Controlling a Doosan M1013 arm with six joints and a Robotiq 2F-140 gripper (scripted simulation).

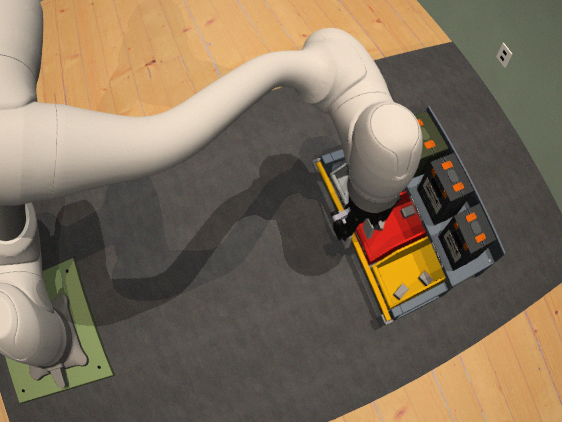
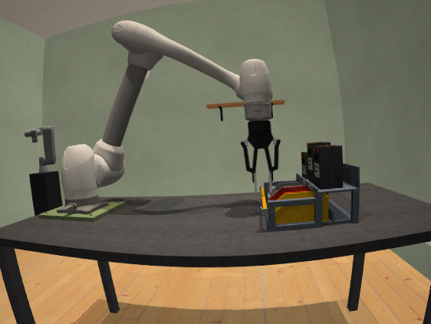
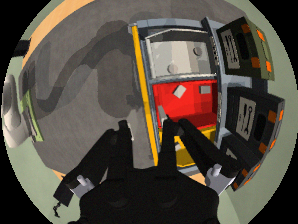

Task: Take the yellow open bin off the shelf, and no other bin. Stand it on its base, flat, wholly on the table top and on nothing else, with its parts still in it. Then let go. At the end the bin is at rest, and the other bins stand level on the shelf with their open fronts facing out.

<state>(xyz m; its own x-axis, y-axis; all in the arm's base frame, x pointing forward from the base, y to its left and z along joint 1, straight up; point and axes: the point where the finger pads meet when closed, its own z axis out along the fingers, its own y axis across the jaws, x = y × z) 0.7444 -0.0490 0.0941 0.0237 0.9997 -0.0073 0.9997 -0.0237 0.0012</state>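
Now: hand 50 mm above the yellow bar. Also, from my hand: yellow open bin (110 mm to the right, 100 mm ahead, 70 mm below); grey bin (110 mm to the left, 110 mm ahead, 70 mm below); red bin (100 mm ahead, 70 mm below).
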